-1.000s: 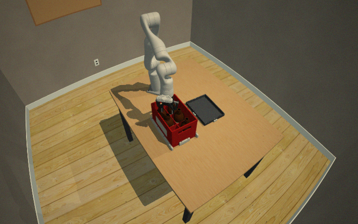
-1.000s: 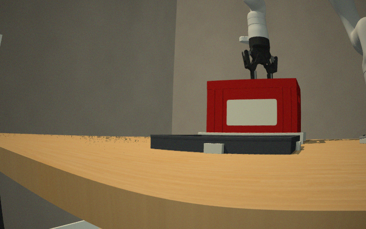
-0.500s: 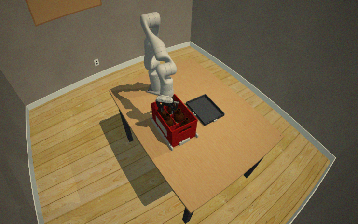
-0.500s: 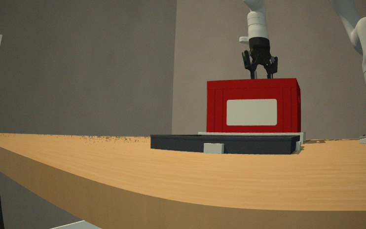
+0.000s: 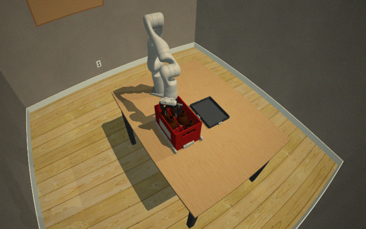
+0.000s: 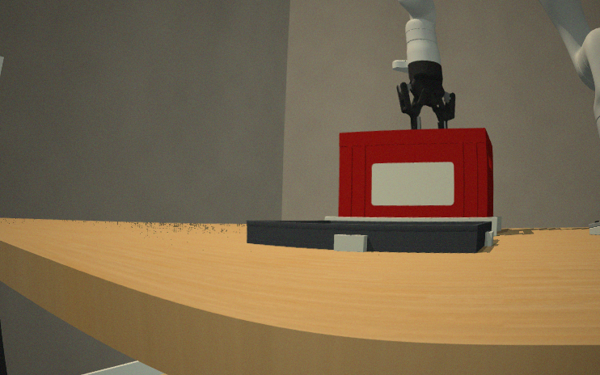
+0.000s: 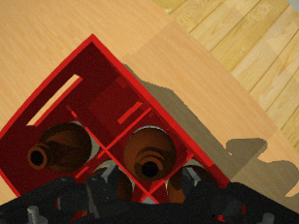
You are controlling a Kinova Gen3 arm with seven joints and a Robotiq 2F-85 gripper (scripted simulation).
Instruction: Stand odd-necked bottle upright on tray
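The red crate lies 40 mm to the left of my hand and 120 mm below it. The rest, counted from my hand: dark grey tray (70 mm behind, 330 mm to the left, 190 mm below); glass bottle (80 mm ahead, 100 mm to the left, 110 mm below).
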